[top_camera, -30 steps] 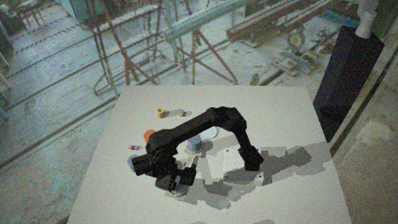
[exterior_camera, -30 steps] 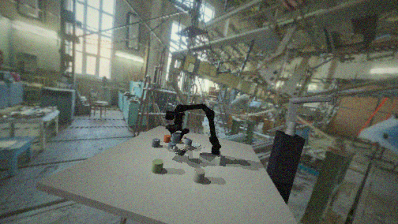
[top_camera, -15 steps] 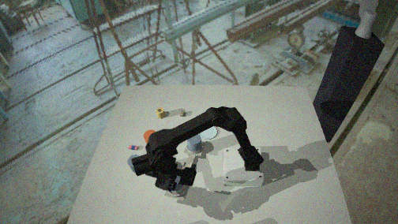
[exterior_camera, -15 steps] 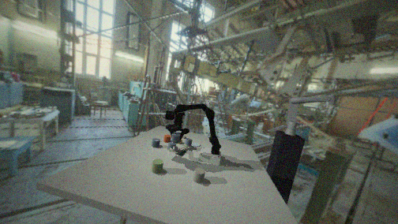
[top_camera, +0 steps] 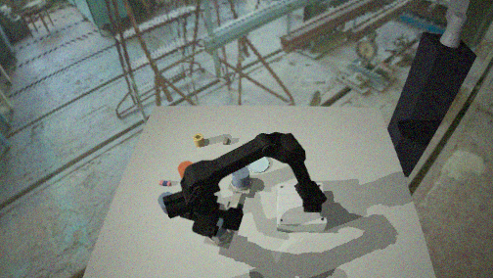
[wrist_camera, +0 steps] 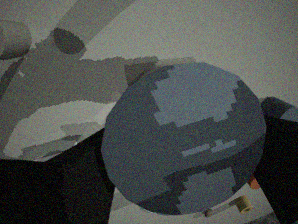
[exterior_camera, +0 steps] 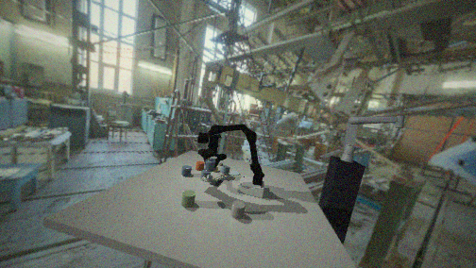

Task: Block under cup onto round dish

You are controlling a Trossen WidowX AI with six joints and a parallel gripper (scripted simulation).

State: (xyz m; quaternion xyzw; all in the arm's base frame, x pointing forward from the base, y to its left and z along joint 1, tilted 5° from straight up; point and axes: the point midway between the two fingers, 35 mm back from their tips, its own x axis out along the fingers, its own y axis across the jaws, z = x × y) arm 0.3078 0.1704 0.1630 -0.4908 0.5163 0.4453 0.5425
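The grey block is 80 mm below my gripper tip and 10 mm to the right of it. The rest, counted from my gripper tip: eraser 300 mm ahead, 240 mm to the right, 160 mm below; then orange cylinder 310 mm to the right, 210 mm ahead, 130 mm below; then pale round dish 390 mm to the right, 170 mm below, 80 mm behind.
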